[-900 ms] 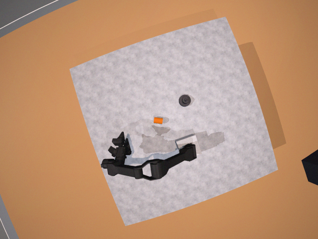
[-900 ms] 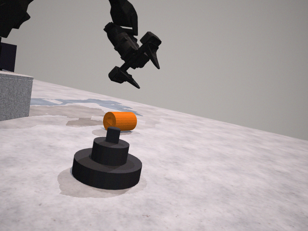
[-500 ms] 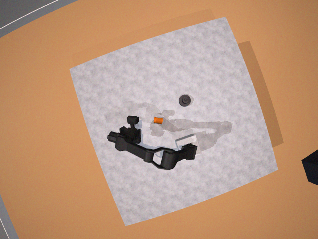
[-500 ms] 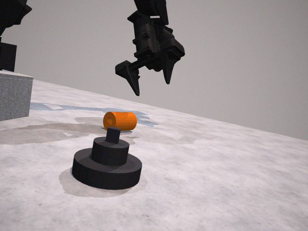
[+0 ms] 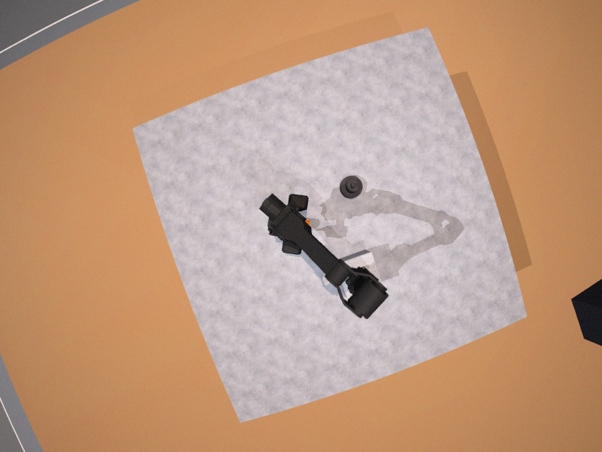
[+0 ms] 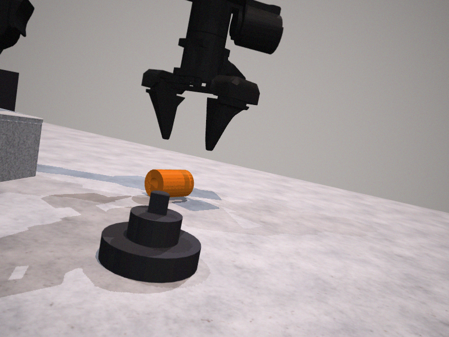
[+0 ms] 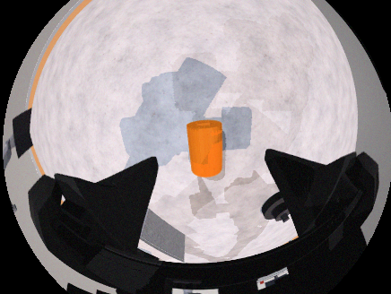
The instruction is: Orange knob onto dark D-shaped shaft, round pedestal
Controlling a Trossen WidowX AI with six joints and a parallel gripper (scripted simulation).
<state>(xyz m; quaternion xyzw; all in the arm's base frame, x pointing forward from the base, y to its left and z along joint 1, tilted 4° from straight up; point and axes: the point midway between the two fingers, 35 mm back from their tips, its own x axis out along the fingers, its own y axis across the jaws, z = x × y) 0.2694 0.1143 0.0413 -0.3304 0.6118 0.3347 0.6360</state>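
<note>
Now: gripper tip 10 mm past the orange knob, 10 mm to the left of it and 60 mm above it. Round my gripper tip: round pedestal (30 mm ahead, 240 mm to the right, 50 mm below).
</note>
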